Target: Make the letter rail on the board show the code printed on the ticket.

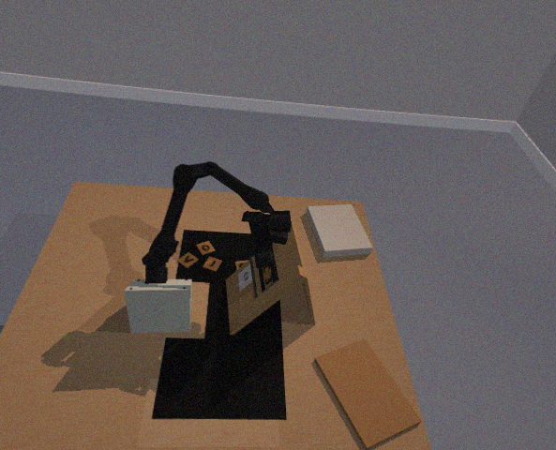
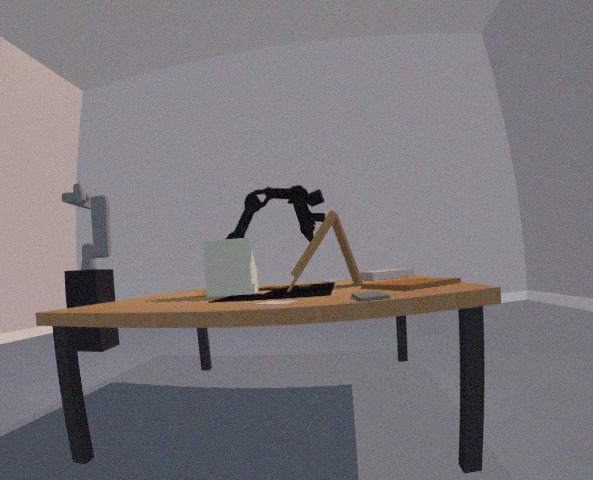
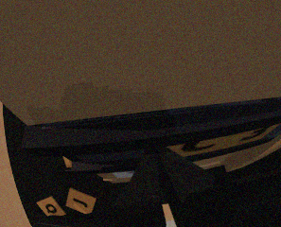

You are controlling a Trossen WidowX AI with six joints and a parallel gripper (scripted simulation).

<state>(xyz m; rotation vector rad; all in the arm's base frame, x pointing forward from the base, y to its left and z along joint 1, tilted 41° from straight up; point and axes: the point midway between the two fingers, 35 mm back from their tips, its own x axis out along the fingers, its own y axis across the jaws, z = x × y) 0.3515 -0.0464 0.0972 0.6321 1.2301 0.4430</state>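
Now: the white ticket 60 mm behind my gripper tip, 10 mm to the left of it and 90 mm below it. Also, from my gripper tip: letter tile: 50 mm behind, 130 mm to the left, 180 mm below; then black mat: 160 mm behind, 60 mm to the right, 180 mm below; then small white pad: 110 mm ahead, 400 mm to the left, 180 mm below.
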